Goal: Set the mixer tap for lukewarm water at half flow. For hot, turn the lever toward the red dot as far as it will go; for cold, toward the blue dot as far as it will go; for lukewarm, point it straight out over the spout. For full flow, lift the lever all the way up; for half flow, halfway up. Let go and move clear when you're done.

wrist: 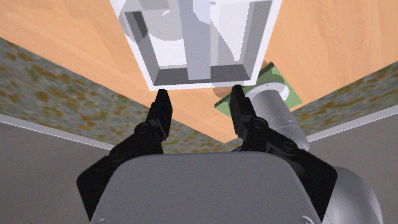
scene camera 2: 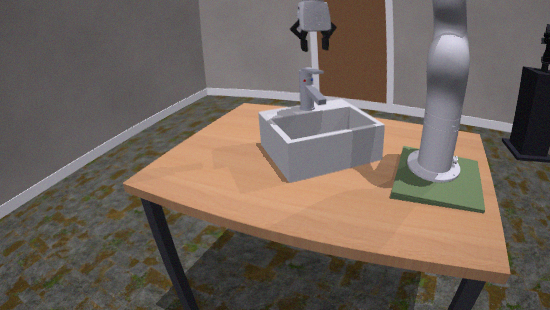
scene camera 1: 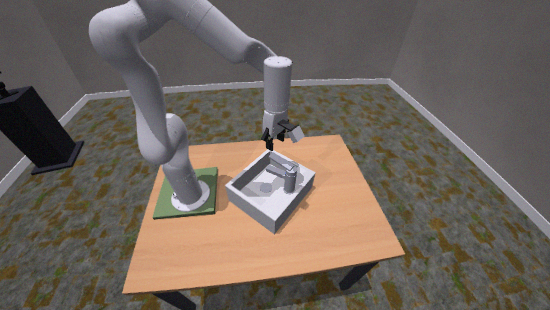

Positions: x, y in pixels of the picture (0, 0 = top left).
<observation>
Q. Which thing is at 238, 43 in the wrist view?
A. A grey basin.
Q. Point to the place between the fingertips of my gripper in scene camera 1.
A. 275, 144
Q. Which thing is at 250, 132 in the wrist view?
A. My gripper.
</observation>
